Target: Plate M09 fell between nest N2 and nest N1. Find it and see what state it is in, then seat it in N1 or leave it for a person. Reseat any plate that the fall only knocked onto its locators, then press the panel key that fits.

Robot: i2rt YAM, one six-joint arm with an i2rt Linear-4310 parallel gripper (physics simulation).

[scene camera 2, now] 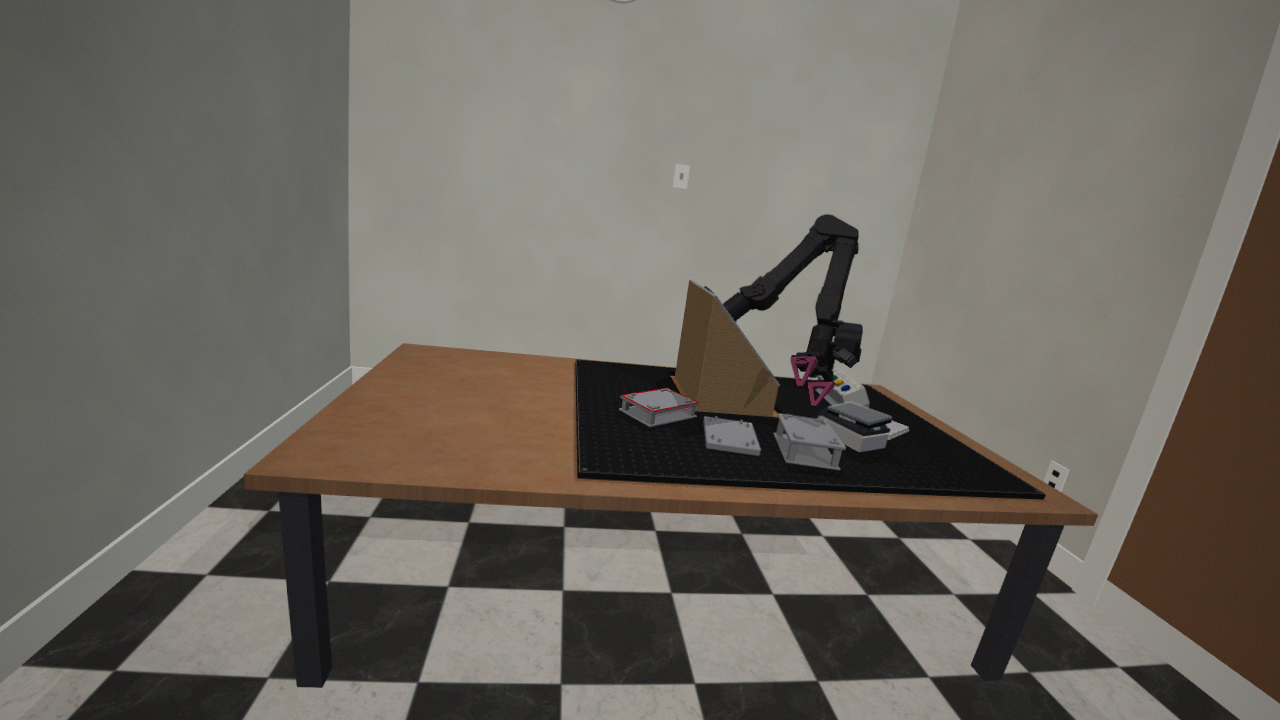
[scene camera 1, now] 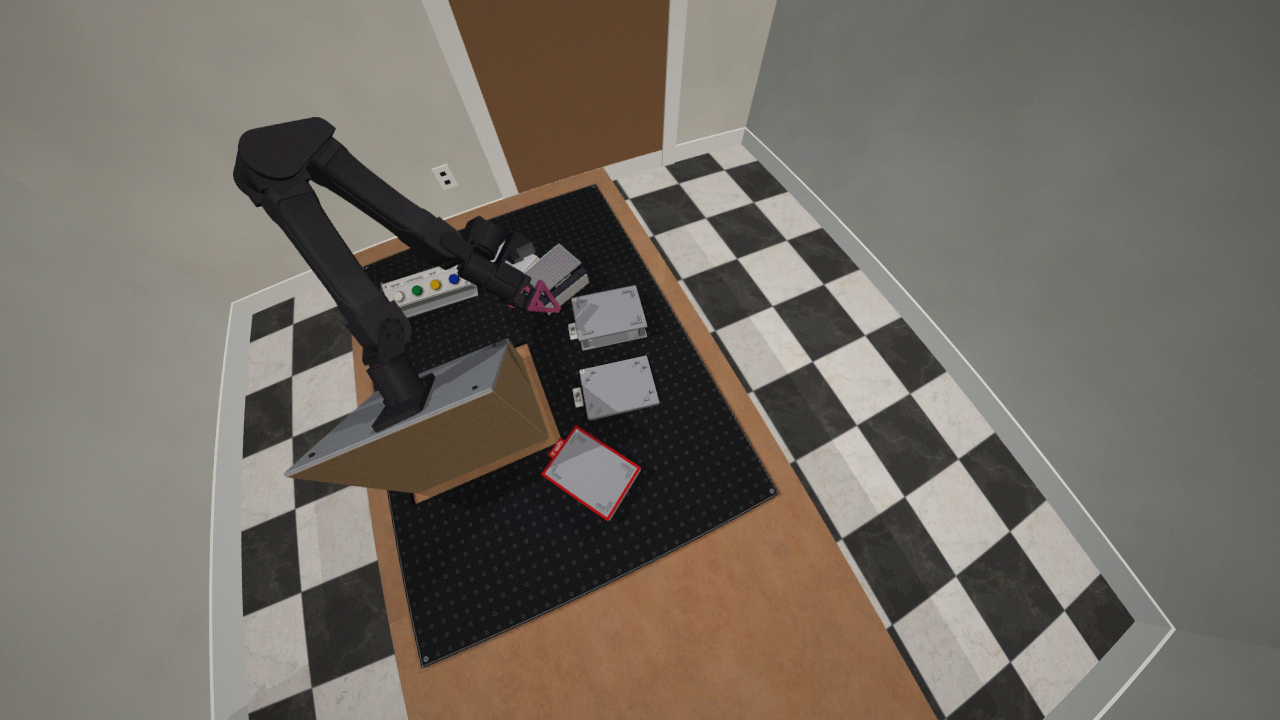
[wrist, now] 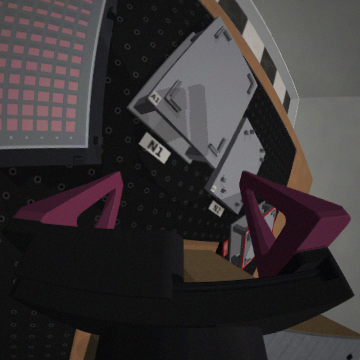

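Pixels of known places: gripper, fingertip midpoint: [scene camera 2: 806,396] [scene camera 1: 550,308] [wrist: 180,177]; arm's base at its link origin: [scene camera 2: 723,316] [scene camera 1: 409,400].
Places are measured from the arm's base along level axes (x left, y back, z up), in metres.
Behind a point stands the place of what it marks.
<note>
A plate with a grid of pink wells [wrist: 45,80] @[y -0.326, x 0.235, z -0.151 m] fills the upper left of the wrist view. It shows as a grey plate [scene camera 1: 556,262] @[y -0.364, x 0.262, z -0.147 m] [scene camera 2: 859,413] @[y -0.360, x 0.245, z -0.149 m] on a dark piece over a white box in the scene views; its name cannot be read. Nest N1 [scene camera 1: 608,310] @[y -0.412, x 0.081, z -0.172 m] [scene camera 2: 810,430] @[y -0.417, x 0.076, z -0.172 m] [wrist: 207,85] @[y -0.401, x 0.098, z -0.172 m] is raised, with bare corner locators and an A1 mark. Nest N2 [scene camera 1: 619,387] @[y -0.342, x -0.089, z -0.213 m] [scene camera 2: 731,435] @[y -0.362, x -0.091, z -0.213 m] [wrist: 239,170] @[y -0.334, x -0.074, z -0.213 m] is low and bare. My gripper [scene camera 2: 808,394] @[y -0.292, x 0.132, z -0.133 m] [wrist: 180,177] @[y -0.292, x 0.132, z -0.133 m] is open and empty, above the mat beside the plate and N1. The key panel [scene camera 1: 429,300] @[y -0.025, x 0.390, z -0.205 m] [scene camera 2: 859,394] @[y -0.155, x 0.399, z -0.168 m] has white, green, yellow and blue keys.
A red-edged nest [scene camera 1: 591,472] @[y -0.199, x -0.226, z -0.188 m] [scene camera 2: 658,401] @[y -0.218, x -0.232, z -0.188 m] stands past N2, turned at an angle. The arm's tall wedge-shaped base [scene camera 1: 465,429] @[y -0.065, x -0.092, z -0.011 m] [scene camera 2: 720,358] @[y -0.155, x -0.058, z -0.085 m] stands beside the nests. A white flat piece [scene camera 2: 896,430] @[y -0.309, x 0.419, z -0.214 m] lies behind the box. All stand on the black mat [scene camera 1: 501,573] @[y 0.052, x -0.301, z -0.228 m] [scene camera 2: 617,456] @[y -0.443, x -0.377, z -0.228 m].
</note>
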